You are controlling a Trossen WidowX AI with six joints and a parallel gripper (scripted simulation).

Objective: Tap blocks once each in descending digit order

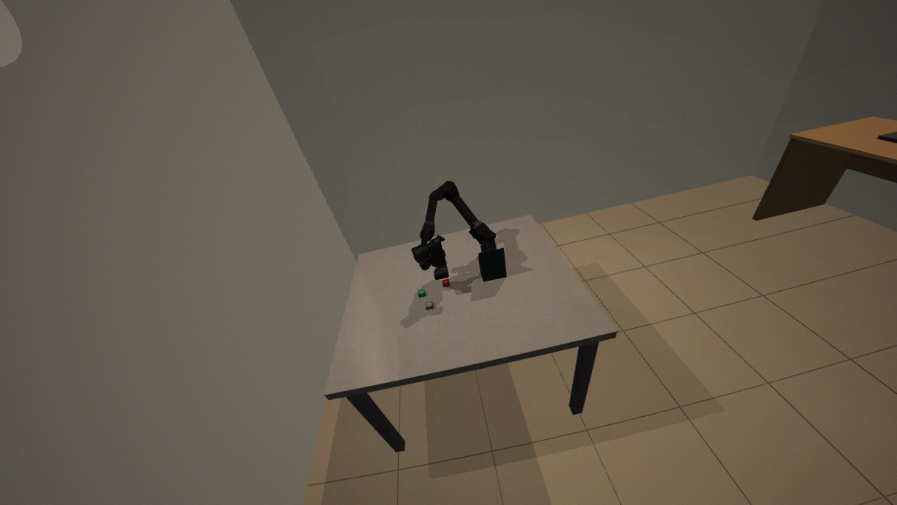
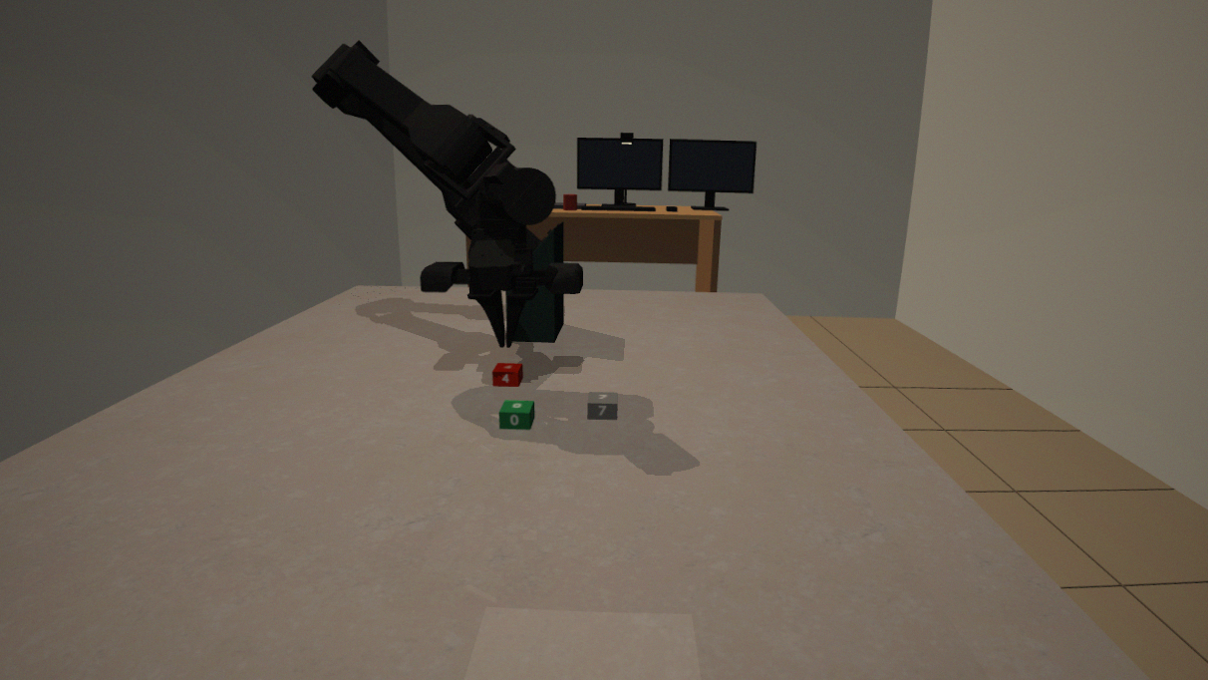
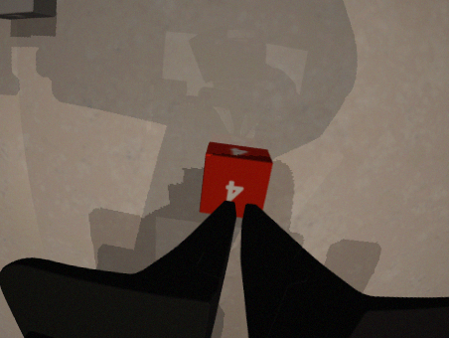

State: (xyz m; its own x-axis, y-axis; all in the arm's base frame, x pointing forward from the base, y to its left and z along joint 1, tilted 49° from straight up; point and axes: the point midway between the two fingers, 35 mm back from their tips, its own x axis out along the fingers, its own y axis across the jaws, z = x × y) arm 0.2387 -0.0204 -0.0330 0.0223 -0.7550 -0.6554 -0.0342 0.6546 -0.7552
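Now: the red block 40 mm below my gripper tip. Also, from my gripper tip: green block 120 mm ahead, 40 mm to the left, 40 mm below; grey block 80 mm ahead, 130 mm to the left, 40 mm below.
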